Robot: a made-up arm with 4 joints. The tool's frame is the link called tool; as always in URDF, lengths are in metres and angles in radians. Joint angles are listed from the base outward.
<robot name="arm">
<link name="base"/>
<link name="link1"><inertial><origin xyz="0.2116 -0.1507 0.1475"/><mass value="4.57"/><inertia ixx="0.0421" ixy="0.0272" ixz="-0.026" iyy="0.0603" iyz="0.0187" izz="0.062"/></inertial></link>
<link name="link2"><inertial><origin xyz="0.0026 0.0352 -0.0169"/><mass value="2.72"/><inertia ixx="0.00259" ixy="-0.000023" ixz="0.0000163" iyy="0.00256" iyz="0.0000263" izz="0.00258"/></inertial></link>
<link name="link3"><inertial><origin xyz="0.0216 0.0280 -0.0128"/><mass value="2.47"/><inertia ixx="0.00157" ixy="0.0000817" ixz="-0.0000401" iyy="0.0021" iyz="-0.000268" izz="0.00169"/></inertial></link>
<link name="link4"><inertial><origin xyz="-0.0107 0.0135 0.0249"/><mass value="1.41"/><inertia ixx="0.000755" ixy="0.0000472" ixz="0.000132" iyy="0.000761" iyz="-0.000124" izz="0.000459"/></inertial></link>
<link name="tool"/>
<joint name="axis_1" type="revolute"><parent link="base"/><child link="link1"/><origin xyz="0 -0.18 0.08"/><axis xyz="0 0 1"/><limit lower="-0.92" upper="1.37"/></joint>
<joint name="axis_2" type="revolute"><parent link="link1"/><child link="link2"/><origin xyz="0.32 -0.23 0.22" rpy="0.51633 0.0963 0.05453"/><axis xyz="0 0 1"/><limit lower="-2.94" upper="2.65"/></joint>
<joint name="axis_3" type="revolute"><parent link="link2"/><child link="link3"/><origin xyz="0.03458 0.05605 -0.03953" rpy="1.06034 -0.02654 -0.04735"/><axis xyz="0 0 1"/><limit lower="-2.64" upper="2.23"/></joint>
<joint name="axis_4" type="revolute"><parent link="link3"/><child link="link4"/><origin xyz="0.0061 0.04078 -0.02" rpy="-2.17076 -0.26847 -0.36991"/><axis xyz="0 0 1"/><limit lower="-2.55" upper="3.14"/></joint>
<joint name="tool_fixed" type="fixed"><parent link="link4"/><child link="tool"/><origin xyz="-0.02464 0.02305 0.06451" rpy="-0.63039 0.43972 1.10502"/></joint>
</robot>
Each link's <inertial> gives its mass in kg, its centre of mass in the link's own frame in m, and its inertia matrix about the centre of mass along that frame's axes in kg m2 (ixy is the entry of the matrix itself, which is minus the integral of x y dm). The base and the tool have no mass. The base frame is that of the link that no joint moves.
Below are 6 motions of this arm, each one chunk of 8 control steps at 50 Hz.
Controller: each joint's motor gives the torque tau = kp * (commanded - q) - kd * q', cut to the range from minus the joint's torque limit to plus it. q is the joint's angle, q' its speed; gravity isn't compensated. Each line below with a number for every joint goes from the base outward.
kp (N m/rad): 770 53 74 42
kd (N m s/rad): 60 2.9 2.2 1.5
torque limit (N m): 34 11 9.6 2
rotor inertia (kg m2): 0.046 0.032 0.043 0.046
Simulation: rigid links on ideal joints. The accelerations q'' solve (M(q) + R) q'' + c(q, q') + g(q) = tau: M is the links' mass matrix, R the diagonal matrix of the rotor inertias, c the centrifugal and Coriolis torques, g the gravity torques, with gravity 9.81 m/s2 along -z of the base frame. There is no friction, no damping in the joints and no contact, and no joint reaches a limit. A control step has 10 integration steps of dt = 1/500 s. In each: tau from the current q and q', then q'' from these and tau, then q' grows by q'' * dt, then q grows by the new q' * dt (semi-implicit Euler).
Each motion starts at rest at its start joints. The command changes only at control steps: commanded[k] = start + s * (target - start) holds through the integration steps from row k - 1 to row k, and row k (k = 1, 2, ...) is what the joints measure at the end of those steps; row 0 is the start. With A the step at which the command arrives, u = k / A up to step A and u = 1 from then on. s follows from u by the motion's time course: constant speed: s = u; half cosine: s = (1 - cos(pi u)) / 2; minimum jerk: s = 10 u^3 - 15 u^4 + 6 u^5; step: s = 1 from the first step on.
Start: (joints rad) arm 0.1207 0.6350 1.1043 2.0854
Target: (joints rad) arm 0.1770 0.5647 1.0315 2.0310
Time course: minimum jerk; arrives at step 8
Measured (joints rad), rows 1 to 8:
1: 0.1210 0.6365 1.1082 2.0847
2: 0.1218 0.6395 1.1136 2.0824
3: 0.1238 0.6420 1.1147 2.0777
4: 0.1276 0.6420 1.1087 2.0700
5: 0.1334 0.6378 1.0961 2.0595
6: 0.1407 0.6288 1.0800 2.0478
7: 0.1485 0.6162 1.0644 2.0368
8: 0.1558 0.6021 1.0526 2.0287

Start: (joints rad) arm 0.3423 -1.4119 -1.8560 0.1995
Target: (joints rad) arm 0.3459 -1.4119 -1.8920 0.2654
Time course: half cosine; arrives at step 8
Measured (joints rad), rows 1 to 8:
1: 0.3427 -1.4163 -1.8576 0.1997
2: 0.3430 -1.4233 -1.8614 0.2014
3: 0.3431 -1.4298 -1.8666 0.2058
4: 0.3432 -1.4349 -1.8728 0.2138
5: 0.3433 -1.4387 -1.8796 0.2248
6: 0.3435 -1.4411 -1.8863 0.2374
7: 0.3438 -1.4426 -1.8922 0.2499
8: 0.3441 -1.4432 -1.8964 0.2601

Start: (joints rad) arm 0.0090 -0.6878 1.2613 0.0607
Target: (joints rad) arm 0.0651 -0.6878 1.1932 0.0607
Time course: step
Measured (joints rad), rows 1 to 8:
1: 0.0138 -0.6927 1.2479 0.0612
2: 0.0233 -0.7018 1.2253 0.0616
3: 0.0333 -0.7108 1.2069 0.0615
4: 0.0421 -0.7175 1.1969 0.0609
5: 0.0491 -0.7216 1.1941 0.0603
6: 0.0544 -0.7234 1.1953 0.0598
7: 0.0582 -0.7237 1.1979 0.0597
8: 0.0608 -0.7231 1.2002 0.0597

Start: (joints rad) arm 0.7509 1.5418 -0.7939 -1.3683
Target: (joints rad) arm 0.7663 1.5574 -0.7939 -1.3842
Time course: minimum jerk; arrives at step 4
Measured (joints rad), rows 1 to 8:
1: 0.7513 1.5460 -0.7978 -1.3686
2: 0.7526 1.5548 -0.8039 -1.3699
3: 0.7549 1.5652 -0.8082 -1.3731
4: 0.7574 1.5744 -0.8101 -1.3771
5: 0.7595 1.5810 -0.8104 -1.3807
6: 0.7612 1.5850 -0.8099 -1.3831
7: 0.7625 1.5872 -0.8094 -1.3843
8: 0.7635 1.5882 -0.8091 -1.3845

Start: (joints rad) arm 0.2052 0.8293 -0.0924 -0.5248
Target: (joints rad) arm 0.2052 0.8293 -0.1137 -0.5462
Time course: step
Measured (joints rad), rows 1 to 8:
1: 0.2051 0.8312 -0.0991 -0.5284
2: 0.2051 0.8337 -0.1096 -0.5352
3: 0.2051 0.8353 -0.1175 -0.5420
4: 0.2051 0.8359 -0.1215 -0.5469
5: 0.2052 0.8360 -0.1225 -0.5497
6: 0.2053 0.8359 -0.1220 -0.5506
7: 0.2053 0.8360 -0.1211 -0.5502
8: 0.2053 0.8362 -0.1204 -0.5494

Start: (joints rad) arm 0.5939 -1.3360 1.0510 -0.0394
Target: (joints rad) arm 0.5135 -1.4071 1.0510 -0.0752
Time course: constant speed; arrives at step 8
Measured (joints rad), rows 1 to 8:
1: 0.5935 -1.3417 1.0526 -0.0401
2: 0.5915 -1.3520 1.0548 -0.0423
3: 0.5875 -1.3635 1.0561 -0.0459
4: 0.5818 -1.3754 1.0563 -0.0506
5: 0.5746 -1.3873 1.0556 -0.0557
6: 0.5663 -1.3993 1.0547 -0.0611
7: 0.5572 -1.4112 1.0537 -0.0663
8: 0.5476 -1.4229 1.0529 -0.0713

